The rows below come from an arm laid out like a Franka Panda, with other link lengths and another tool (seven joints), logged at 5 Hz.
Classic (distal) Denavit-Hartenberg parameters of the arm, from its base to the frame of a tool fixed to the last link. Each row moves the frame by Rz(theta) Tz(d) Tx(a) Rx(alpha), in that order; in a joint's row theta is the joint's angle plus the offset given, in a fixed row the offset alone. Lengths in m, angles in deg.
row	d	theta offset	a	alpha
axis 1	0.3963	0	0	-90
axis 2	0	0	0	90
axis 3	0.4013	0	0.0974	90
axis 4	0	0	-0.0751	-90
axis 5	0.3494	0	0	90
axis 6	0	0	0.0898	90
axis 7	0.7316	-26.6	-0.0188	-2.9
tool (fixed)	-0.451	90	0	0
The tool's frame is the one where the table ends.
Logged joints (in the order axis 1, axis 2, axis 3, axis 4, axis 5, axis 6, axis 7), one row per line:
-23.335, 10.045, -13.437, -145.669, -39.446, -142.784, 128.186
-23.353, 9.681, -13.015, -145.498, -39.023, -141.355, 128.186
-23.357, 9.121, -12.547, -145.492, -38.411, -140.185, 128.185
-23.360, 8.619, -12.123, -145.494, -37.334, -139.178, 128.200
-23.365, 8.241, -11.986, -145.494, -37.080, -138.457, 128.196
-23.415, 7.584, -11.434, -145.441, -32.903, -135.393, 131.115
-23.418, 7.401, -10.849, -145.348, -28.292, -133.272, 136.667
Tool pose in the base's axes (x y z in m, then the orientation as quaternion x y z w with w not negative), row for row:
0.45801, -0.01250, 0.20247, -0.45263, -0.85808, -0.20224, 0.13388
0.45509, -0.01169, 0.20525, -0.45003, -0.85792, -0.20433, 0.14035
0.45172, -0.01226, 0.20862, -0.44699, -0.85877, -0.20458, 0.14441
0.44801, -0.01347, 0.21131, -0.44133, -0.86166, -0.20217, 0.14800
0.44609, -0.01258, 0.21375, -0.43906, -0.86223, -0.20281, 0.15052
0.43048, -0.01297, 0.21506, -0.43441, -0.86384, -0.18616, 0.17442
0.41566, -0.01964, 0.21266, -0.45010, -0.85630, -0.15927, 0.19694
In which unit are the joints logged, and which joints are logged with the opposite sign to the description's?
The joints are logged in degrees. Opposite sign: axis 3, axis 5, axis 6.
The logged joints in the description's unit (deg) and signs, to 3 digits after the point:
-23.335, 10.045, 13.437, -145.669, 39.446, 142.784, 128.186
-23.353, 9.681, 13.015, -145.498, 39.023, 141.355, 128.186
-23.357, 9.121, 12.547, -145.492, 38.411, 140.185, 128.185
-23.360, 8.619, 12.123, -145.494, 37.334, 139.178, 128.200
-23.365, 8.241, 11.986, -145.494, 37.080, 138.457, 128.196
-23.415, 7.584, 11.434, -145.441, 32.903, 135.393, 131.115
-23.418, 7.401, 10.849, -145.348, 28.292, 133.272, 136.667

